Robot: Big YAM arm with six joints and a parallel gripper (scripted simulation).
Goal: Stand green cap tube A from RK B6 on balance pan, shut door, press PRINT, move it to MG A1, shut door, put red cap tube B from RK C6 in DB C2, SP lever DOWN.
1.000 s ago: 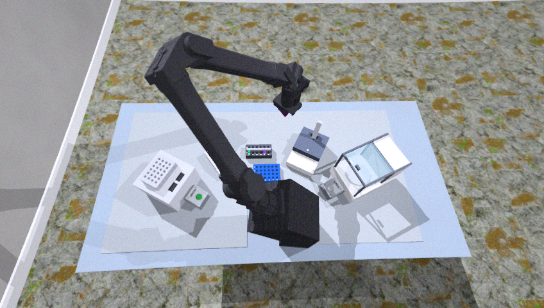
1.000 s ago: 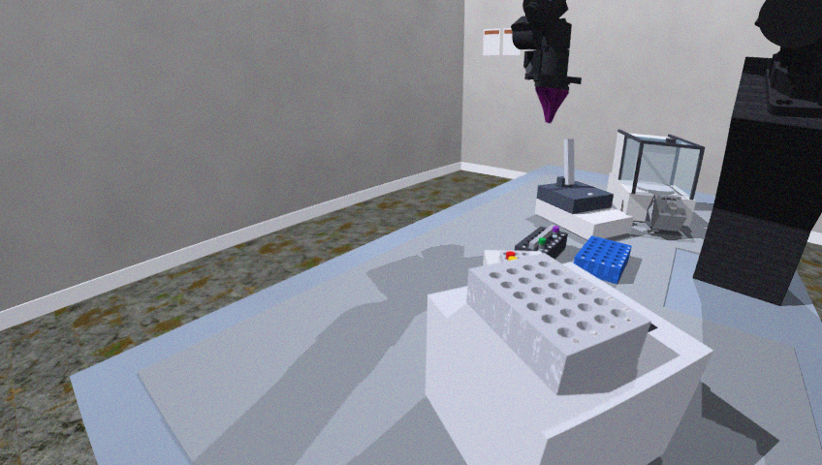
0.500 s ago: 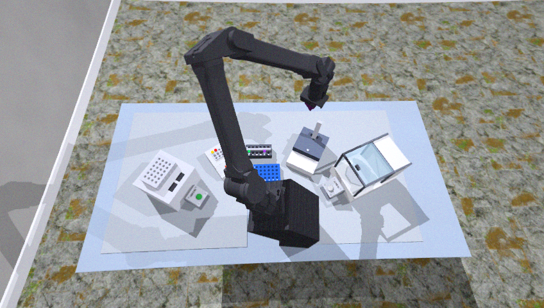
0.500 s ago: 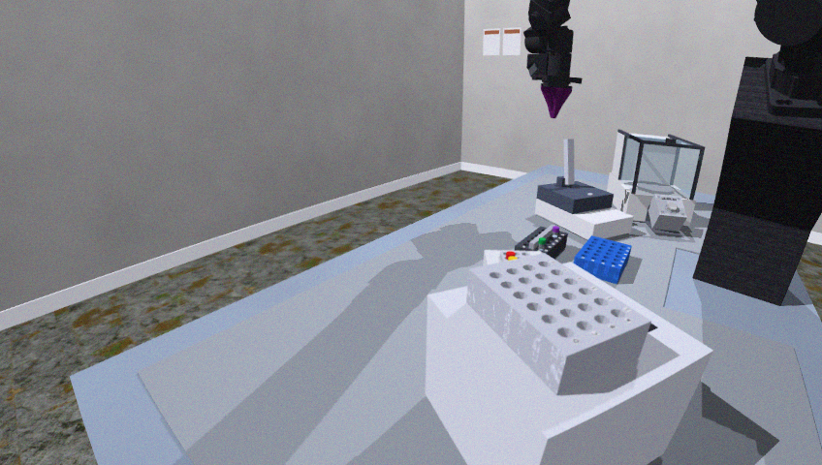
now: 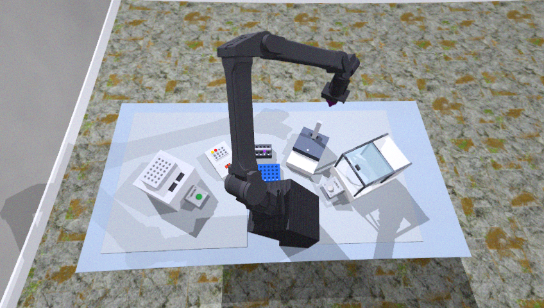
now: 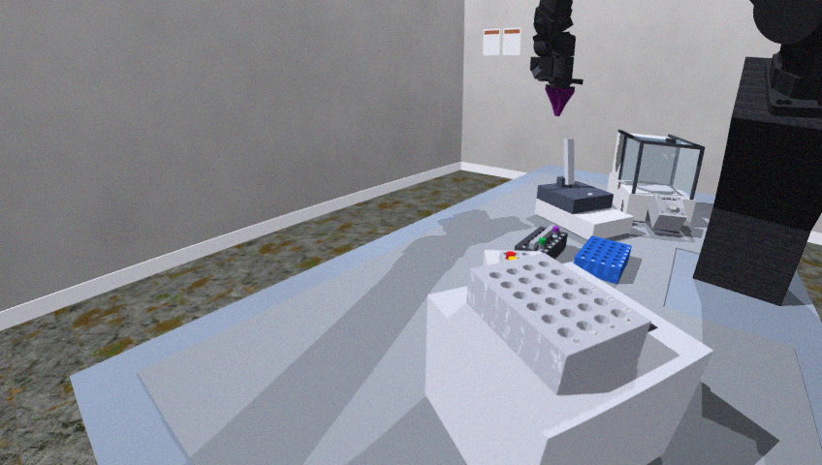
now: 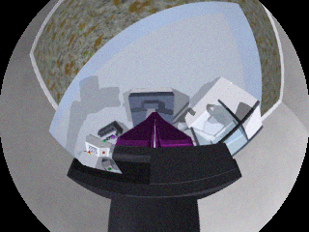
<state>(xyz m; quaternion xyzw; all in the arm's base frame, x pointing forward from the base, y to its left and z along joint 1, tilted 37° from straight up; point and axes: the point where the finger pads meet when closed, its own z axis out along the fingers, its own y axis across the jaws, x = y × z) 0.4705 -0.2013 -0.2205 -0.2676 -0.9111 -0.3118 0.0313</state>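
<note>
Right now the SP lever is 60 mm behind my hand, 50 mm to the left of it and 120 mm below it. Also, from my hand: balance door 270 mm behind, 110 mm to the right, 50 mm below; then white print key 320 mm behind, 190 mm below; then round pan 260 mm behind, 130 mm to the right, 180 mm below.
</note>
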